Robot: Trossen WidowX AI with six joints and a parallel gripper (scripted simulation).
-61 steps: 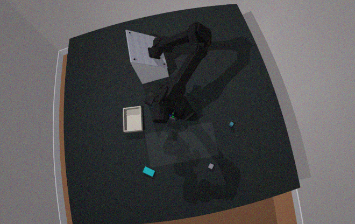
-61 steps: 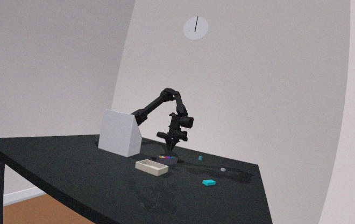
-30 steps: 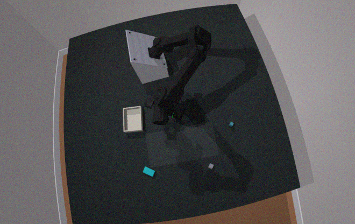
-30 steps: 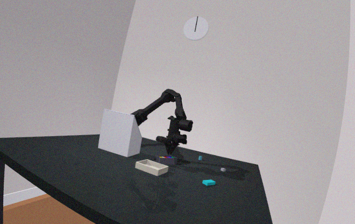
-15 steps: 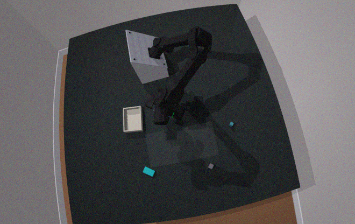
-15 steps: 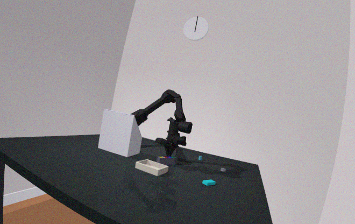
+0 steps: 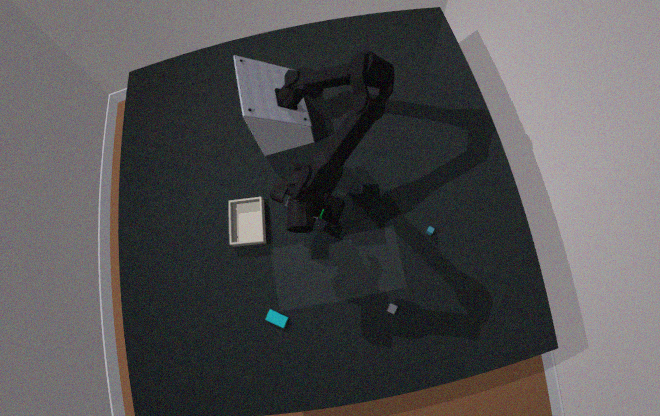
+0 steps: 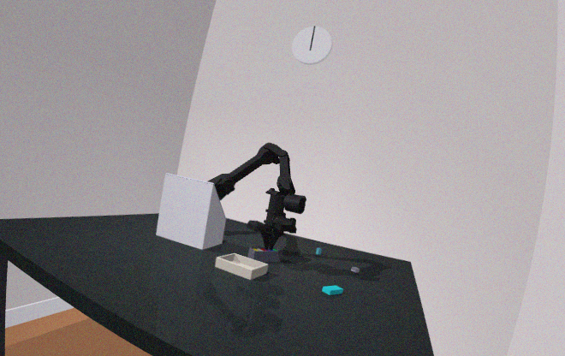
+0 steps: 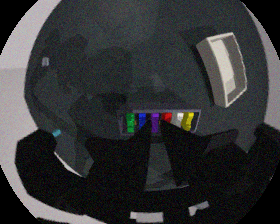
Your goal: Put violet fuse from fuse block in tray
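Now: gripper tip 1 cm above the violet fuse. The rest, counted from my gripper tip: cream tray 1 cm behind, 19 cm to the right, 4 cm below; then cyan block 27 cm ahead, 16 cm to the right, 3 cm below; then cyan cube 14 cm ahead, 31 cm to the left, 3 cm below.
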